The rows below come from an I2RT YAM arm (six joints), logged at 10 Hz.
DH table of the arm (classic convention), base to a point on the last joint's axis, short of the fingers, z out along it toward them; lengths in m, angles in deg. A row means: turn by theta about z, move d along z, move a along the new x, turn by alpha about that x. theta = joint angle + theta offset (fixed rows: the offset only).
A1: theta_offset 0, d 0.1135, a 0.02, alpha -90
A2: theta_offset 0, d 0, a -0.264, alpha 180
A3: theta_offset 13.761, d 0, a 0.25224, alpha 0
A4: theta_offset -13.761, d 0, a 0.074, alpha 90
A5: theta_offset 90, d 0, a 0, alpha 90
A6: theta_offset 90, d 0.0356, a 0, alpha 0
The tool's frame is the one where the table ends.
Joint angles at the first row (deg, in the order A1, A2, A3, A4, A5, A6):
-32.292 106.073 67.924 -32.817 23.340 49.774
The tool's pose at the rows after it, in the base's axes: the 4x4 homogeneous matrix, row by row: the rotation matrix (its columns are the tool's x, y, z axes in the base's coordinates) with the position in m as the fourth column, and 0 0 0 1 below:
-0.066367, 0.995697, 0.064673, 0.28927; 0.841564, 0.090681, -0.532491, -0.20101; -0.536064, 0.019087, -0.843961, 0.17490; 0, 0, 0, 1
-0.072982, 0.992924, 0.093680, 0.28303; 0.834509, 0.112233, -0.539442, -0.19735; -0.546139, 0.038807, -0.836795, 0.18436; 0, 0, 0, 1
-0.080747, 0.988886, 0.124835, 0.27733; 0.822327, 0.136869, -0.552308, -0.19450; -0.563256, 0.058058, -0.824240, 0.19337; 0, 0, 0, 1
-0.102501, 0.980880, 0.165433, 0.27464; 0.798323, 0.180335, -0.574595, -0.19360; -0.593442, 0.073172, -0.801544, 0.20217; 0, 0, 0, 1
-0.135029, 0.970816, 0.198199, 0.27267; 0.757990, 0.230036, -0.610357, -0.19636; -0.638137, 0.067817, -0.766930, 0.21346; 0, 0, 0, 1
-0.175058, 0.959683, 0.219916, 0.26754; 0.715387, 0.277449, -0.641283, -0.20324; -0.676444, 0.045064, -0.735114, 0.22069; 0, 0, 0, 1
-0.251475, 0.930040, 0.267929, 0.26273; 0.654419, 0.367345, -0.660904, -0.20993; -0.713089, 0.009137, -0.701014, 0.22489; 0, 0, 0, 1
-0.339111, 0.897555, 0.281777, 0.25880; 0.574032, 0.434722, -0.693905, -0.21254; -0.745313, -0.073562, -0.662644, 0.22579; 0, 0, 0, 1
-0.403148, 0.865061, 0.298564, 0.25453; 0.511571, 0.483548, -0.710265, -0.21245; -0.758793, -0.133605, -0.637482, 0.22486; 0, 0, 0, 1
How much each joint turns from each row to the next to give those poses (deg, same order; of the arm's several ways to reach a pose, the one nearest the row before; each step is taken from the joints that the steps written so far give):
-0.099 -3.067 -1.329 1.163 1.179 -1.873
-0.103 -2.818 -1.431 0.463 -0.649 -1.280
-0.154 -2.685 -1.368 0.958 -0.435 -1.616
-0.144 -2.153 -0.968 2.080 -0.267 -2.969
-0.531 -1.798 -0.162 2.190 0.480 -4.414
-1.463 -1.370 -0.608 2.713 0.006 -5.455
-1.575 -1.291 -1.443 4.442 -1.730 -8.127
-0.694 -1.030 -1.816 4.008 0.656 -8.088
-0.447 -1.108 -2.022 3.169 -0.140 -5.957

